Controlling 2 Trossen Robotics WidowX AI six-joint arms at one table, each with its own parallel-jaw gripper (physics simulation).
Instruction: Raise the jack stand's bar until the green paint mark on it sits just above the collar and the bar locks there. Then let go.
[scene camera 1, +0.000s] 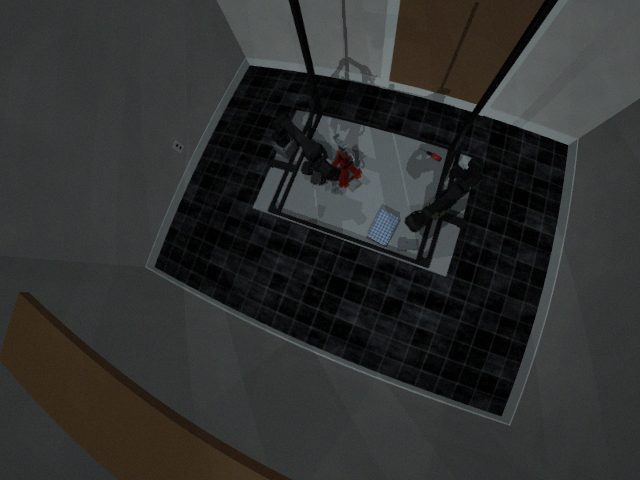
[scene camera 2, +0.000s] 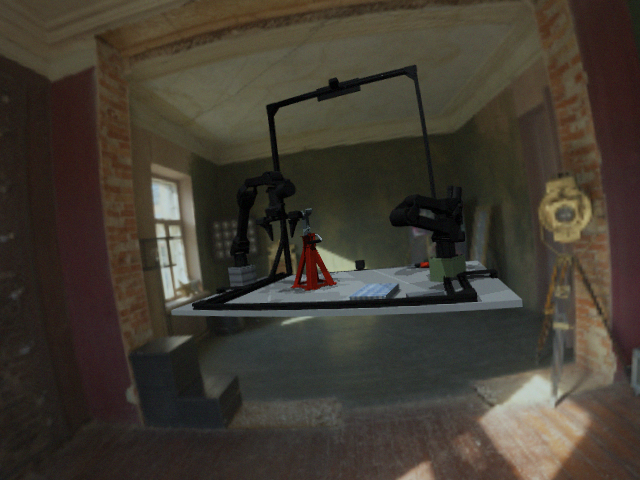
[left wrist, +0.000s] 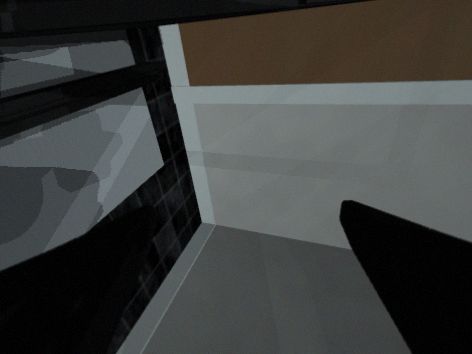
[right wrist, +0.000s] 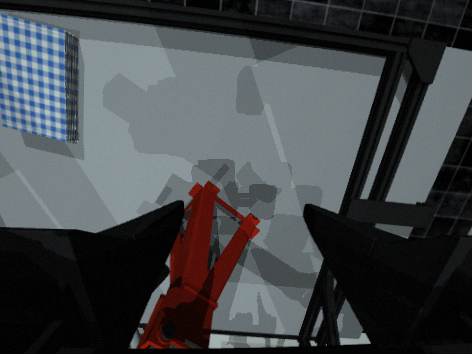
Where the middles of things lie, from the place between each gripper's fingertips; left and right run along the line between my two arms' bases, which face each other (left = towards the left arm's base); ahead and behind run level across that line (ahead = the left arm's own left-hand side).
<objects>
Now: left hand 460 mm short of the blue checkered cloth pad (right wrist: 46, 59), 290 mm to the left of it and 180 mm above it. From my left hand the other things lie so: red jack stand (scene camera 2: 310, 255) (640 mm to the right, 230 mm ahead, 20 mm below).
My right hand is 17 cm past the red jack stand, 5 cm above it and 3 cm to the right of it. Also, from my right hand: blue checkered cloth pad 38 cm to the left, 21 cm below, 6 cm ahead.
</objects>
